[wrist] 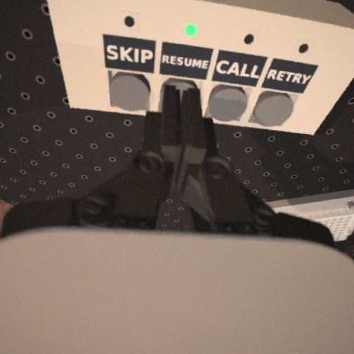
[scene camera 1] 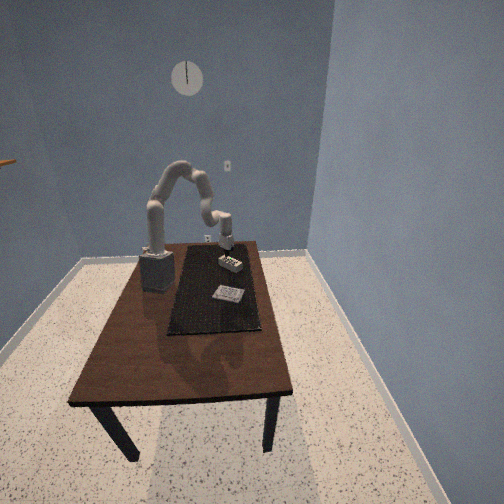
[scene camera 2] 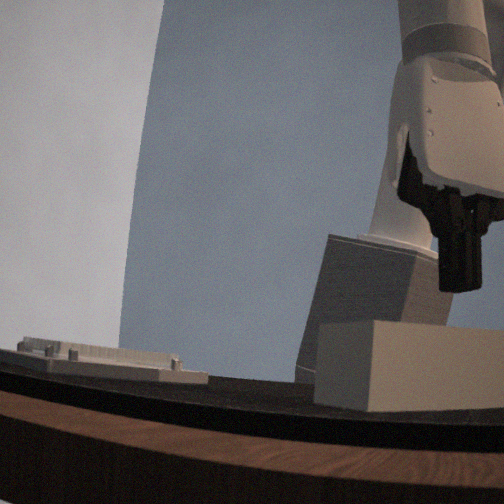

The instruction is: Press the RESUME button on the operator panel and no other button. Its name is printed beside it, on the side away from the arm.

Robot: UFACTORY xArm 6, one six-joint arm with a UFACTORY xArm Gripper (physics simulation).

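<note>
The operator panel (scene camera 1: pixel 230 263) (scene camera 2: pixel 430 367) (wrist: pixel 82 75) is a pale box on the black mat. In the wrist view it has grey round buttons in a row, labelled SKIP, RESUME, CALL and RETRY. The RESUME label (wrist: pixel 185 61) is readable, and the lamp (wrist: pixel 190 30) above it is lit green; the other lamps are dark. The RESUME button (wrist: pixel 181 83) is mostly hidden behind the fingertips. My gripper (scene camera 2: pixel 460 290) (wrist: pixel 177 111) is shut and empty. In scene camera 2 its tips are above the panel's top, with a visible gap.
A pale grey tray-like fixture (scene camera 1: pixel 228 294) (scene camera 2: pixel 105 365) with small posts lies on the black mat (scene camera 1: pixel 200 320), beside the panel. The mat lies on the brown wooden table (scene camera 1: pixel 130 370). The arm's grey base block (scene camera 1: pixel 157 272) (scene camera 2: pixel 360 285) stands across from the panel.
</note>
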